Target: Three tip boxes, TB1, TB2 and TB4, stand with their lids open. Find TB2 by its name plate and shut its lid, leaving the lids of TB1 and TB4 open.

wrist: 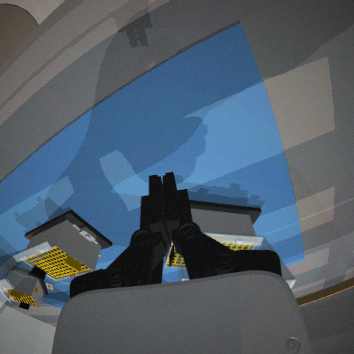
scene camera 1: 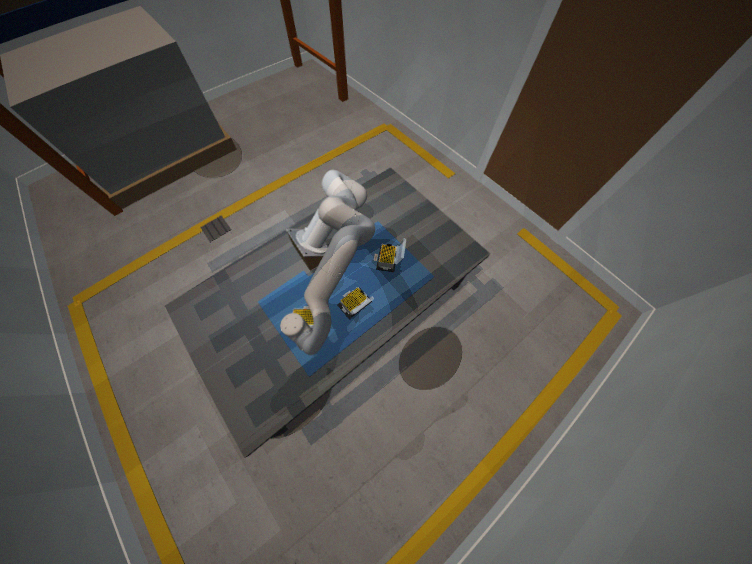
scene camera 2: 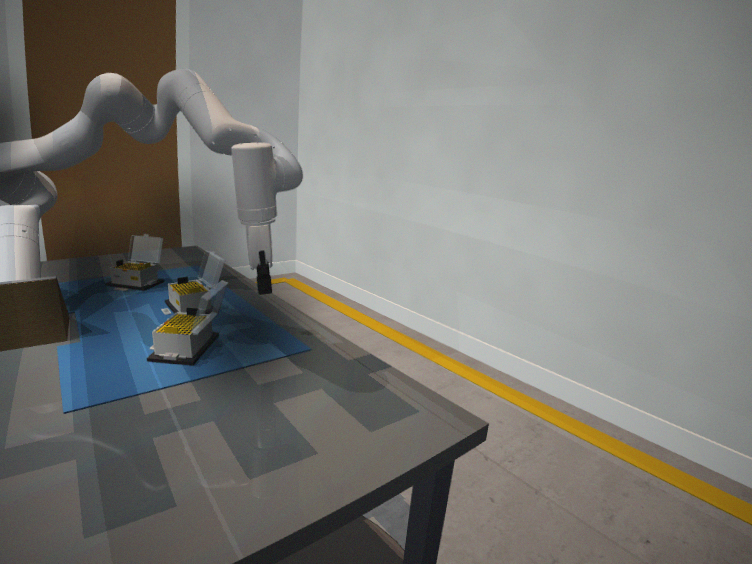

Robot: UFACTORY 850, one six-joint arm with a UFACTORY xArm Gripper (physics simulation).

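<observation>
Three white tip boxes with yellow racks stand on a blue mat (scene camera 1: 381,298) (scene camera 2: 261,347) (wrist: 235,75). The box nearest scene camera 2 (scene camera 1: 303,315) (scene camera 2: 173,344) (wrist: 225,222) is partly hidden by the arm in scene camera 1 and by the fingers in the wrist view. The middle box (scene camera 1: 354,300) (scene camera 2: 187,295) (wrist: 65,245) and the far box (scene camera 1: 386,257) (scene camera 2: 133,276) (wrist: 24,286) stand beyond it. All three clear lids are open. No name plate is readable. My gripper (scene camera 2: 264,291) (wrist: 164,187) is shut and empty, above the mat's outer side, apart from the boxes.
The mat lies on a grey table (scene camera 1: 212,358) (scene camera 2: 364,437). The arm base (scene camera 1: 312,239) stands behind the mat. The far and middle boxes stand left of the fingers in the wrist view. A large grey cabinet (scene camera 1: 121,115) stands away from the table.
</observation>
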